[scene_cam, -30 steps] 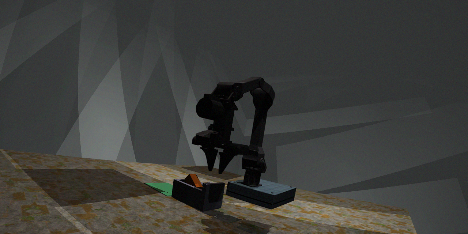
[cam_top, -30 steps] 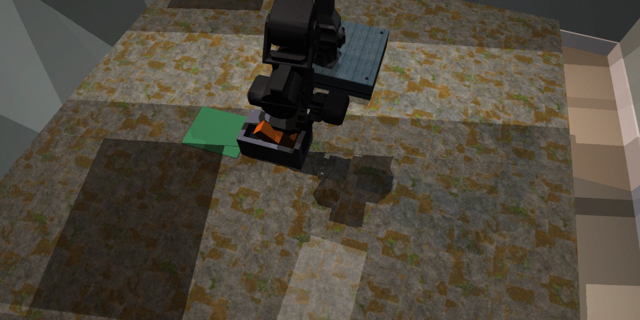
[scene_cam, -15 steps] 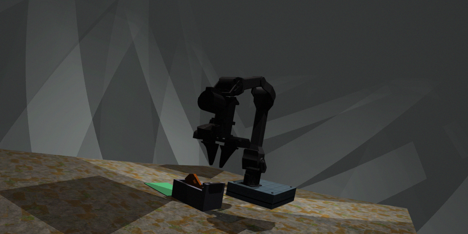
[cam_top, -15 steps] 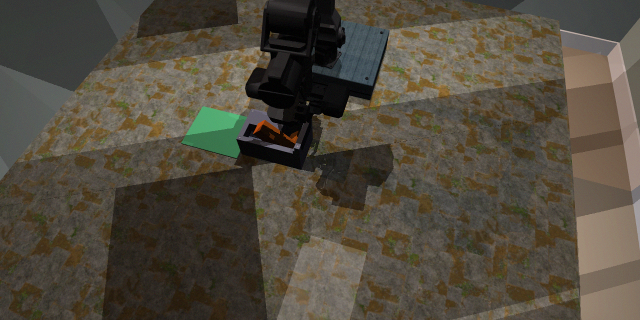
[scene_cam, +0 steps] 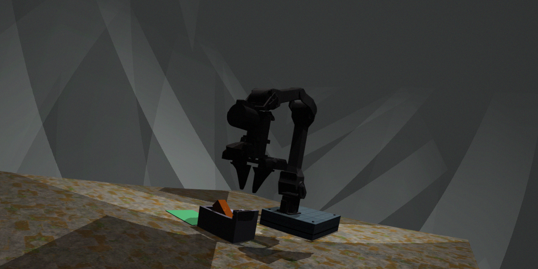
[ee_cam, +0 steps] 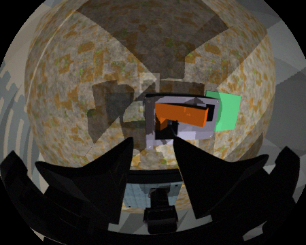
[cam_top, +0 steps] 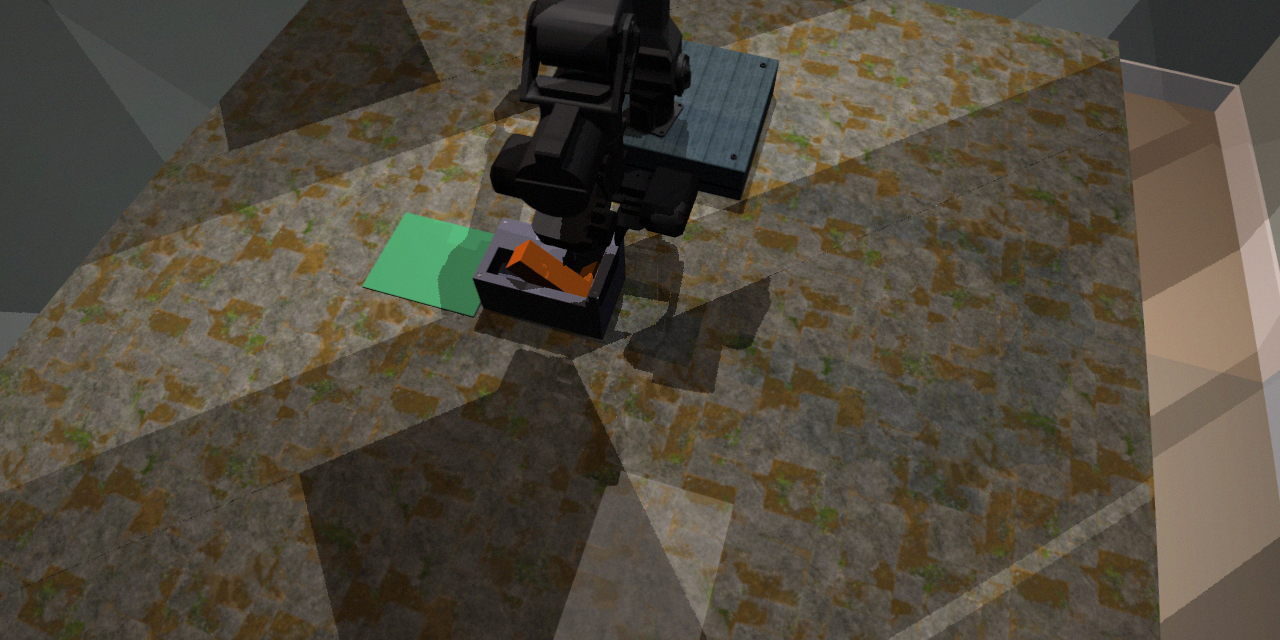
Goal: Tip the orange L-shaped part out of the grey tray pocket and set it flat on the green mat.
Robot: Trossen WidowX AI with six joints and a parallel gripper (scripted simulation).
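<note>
Now: the orange L-shaped part 100 mm below my gripper tip and 40 mm to the right of it. Round my gripper tip: green mat 220 mm to the right, 160 mm below, 30 mm ahead.
</note>
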